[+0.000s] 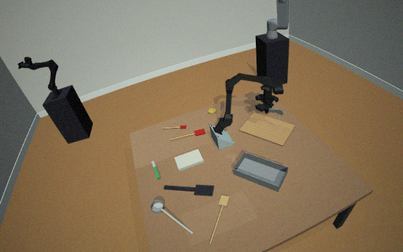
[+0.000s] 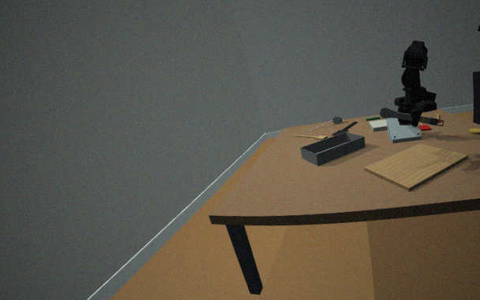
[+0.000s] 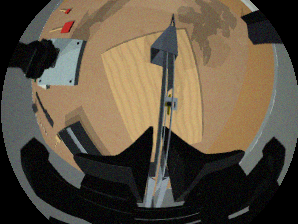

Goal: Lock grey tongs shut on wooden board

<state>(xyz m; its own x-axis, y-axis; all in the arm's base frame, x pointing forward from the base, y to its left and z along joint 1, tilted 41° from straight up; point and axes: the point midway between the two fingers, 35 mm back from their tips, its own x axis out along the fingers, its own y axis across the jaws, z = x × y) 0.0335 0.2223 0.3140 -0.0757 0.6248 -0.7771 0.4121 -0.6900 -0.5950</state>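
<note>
The wooden board is 15 cm below my gripper tip and 1 cm to the left of it. From my gripper tip the other things lie so: black spatula: 65 cm to the right, 34 cm ahead, 15 cm below; grey roasting tin: 37 cm ahead, 21 cm to the right, 13 cm below; white block: 62 cm to the right, 14 cm below, 10 cm ahead.
</note>
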